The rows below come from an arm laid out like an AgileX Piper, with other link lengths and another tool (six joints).
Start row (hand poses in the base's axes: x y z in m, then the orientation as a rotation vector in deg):
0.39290 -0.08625 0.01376 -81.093 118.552 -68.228
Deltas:
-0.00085 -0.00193 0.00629 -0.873 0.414 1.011
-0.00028 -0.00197 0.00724 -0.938 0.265 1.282
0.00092 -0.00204 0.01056 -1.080 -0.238 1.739
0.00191 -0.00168 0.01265 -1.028 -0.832 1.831
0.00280 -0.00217 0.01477 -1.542 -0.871 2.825
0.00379 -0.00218 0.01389 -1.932 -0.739 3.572
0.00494 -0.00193 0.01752 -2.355 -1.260 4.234
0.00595 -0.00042 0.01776 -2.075 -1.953 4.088
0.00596 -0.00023 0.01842 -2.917 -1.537 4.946
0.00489 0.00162 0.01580 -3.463 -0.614 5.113
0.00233 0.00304 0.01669 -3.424 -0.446 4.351
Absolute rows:
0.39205 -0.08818 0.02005 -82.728 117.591 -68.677
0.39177 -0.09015 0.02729 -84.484 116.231 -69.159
0.39269 -0.09219 0.03785 -86.220 114.030 -69.865
0.39460 -0.09387 0.05050 -87.438 111.354 -70.754
0.39740 -0.09604 0.06527 -89.595 107.463 -71.800
0.40119 -0.09822 0.07916 -92.522 102.705 -72.815
0.40613 -0.10015 0.09668 -95.500 96.722 -74.191
0.41208 -0.10057 0.11444 -97.398 90.529 -75.629
0.41804 -0.10080 0.13286 -100.444 83.249 -77.052
0.42293 -0.09918 0.14866 -104.484 75.915 -78.071
0.42526 -0.09614 0.16535 -108.075 69.355 -79.143

